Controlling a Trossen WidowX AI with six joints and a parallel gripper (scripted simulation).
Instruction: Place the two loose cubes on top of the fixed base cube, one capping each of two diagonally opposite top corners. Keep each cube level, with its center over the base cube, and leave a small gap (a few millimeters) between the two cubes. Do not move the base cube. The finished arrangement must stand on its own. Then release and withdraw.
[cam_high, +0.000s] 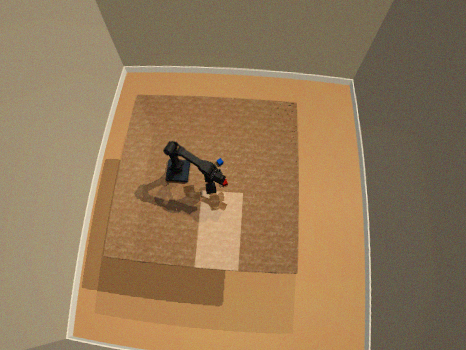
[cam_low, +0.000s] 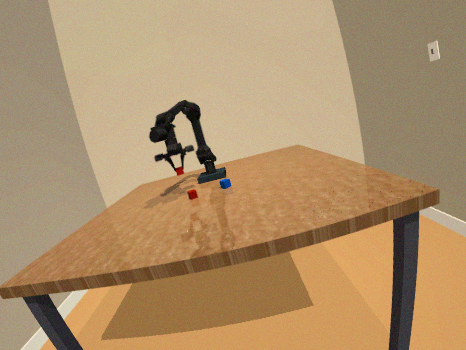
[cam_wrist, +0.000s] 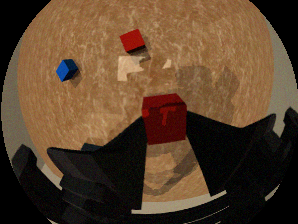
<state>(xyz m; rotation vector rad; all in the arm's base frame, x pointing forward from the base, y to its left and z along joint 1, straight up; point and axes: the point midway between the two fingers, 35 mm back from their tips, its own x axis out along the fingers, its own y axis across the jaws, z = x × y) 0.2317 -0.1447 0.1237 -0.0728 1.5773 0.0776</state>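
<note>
Right now the blue cube is 7 cm ahead of my gripper tip, 19 cm to the left of it and 10 cm below it. The rest, counted from my gripper tip: red cube 9 cm ahead, 4 cm to the left, 11 cm below.
</note>
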